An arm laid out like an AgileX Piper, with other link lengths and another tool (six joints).
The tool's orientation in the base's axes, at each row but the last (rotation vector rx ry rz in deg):
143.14 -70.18 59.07
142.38 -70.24 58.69
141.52 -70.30 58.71
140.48 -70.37 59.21
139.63 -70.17 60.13
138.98 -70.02 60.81
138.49 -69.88 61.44
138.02 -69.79 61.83
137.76 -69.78 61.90
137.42 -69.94 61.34
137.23 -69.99 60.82
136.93 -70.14 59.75
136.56 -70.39 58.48
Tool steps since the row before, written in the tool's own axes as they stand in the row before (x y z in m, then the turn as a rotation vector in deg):
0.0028 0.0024 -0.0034 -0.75 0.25 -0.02
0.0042 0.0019 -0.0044 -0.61 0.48 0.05
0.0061 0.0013 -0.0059 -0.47 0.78 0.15
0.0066 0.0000 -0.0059 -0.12 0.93 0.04
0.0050 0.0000 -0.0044 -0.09 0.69 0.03
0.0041 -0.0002 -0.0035 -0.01 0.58 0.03
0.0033 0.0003 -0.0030 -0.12 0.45 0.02
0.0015 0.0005 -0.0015 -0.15 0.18 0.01
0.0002 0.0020 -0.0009 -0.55 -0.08 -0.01
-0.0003 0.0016 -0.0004 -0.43 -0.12 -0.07
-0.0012 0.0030 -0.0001 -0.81 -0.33 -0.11
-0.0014 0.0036 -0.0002 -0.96 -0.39 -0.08
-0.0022 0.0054 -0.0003 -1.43 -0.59 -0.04
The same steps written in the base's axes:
-0.0023 -0.0019 0.0040 -0.51 0.32 -0.51
-0.0019 -0.0019 0.0058 -0.59 0.05 -0.50
-0.0014 -0.0020 0.0082 -0.72 -0.27 -0.52
-0.0002 -0.0013 0.0087 -0.74 -0.53 -0.22
-0.0002 -0.0010 0.0066 -0.55 -0.39 -0.16
0.0000 -0.0007 0.0054 -0.44 -0.37 -0.10
-0.0005 -0.0007 0.0044 -0.38 -0.22 -0.15
-0.0006 -0.0005 0.0021 -0.19 -0.03 -0.13
-0.0019 -0.0009 0.0005 -0.15 0.38 -0.37
-0.0016 -0.0006 -0.0001 -0.11 0.37 -0.24
-0.0029 -0.0011 -0.0011 -0.11 0.74 -0.46
-0.0035 -0.0013 -0.0012 -0.10 0.86 -0.58
-0.0053 -0.0018 -0.0017 -0.11 1.24 -0.92

